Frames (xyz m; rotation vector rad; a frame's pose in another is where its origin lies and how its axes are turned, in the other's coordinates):
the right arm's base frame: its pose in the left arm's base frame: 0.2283 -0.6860 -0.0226 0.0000 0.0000 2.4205
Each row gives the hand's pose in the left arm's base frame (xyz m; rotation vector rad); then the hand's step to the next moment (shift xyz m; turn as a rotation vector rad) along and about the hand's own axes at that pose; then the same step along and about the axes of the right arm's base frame.
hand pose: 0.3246 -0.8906 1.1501 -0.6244 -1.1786 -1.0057
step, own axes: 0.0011 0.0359 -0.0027 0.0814 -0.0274 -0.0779
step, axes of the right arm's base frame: -0.0160 -0.0320 0.0037 -0.0795 0.0670 0.0514
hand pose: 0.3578 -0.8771 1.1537 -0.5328 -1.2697 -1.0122
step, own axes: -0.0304 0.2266 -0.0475 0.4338 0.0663 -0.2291
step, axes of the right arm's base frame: -0.1096 -0.2062 0.0023 -0.3175 0.1112 0.3632
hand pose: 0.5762 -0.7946 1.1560 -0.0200 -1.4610 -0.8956
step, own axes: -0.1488 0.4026 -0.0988 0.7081 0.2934 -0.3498
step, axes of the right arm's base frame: -0.0393 -0.4350 0.0569 -0.4841 0.0251 0.6891
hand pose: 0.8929 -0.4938 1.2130 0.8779 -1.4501 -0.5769
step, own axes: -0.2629 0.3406 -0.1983 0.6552 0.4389 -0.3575
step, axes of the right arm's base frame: 0.2018 -0.4077 0.1322 -0.3839 -0.0571 0.7740
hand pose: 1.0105 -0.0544 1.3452 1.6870 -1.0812 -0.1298
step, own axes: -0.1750 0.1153 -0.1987 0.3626 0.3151 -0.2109
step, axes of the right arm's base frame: 0.2165 -0.1600 0.1046 -0.1806 -0.0150 0.4923
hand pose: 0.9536 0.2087 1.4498 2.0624 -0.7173 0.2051
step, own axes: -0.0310 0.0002 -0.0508 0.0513 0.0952 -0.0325
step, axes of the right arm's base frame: 0.0499 -0.0280 0.0165 -0.0168 0.0306 0.1074
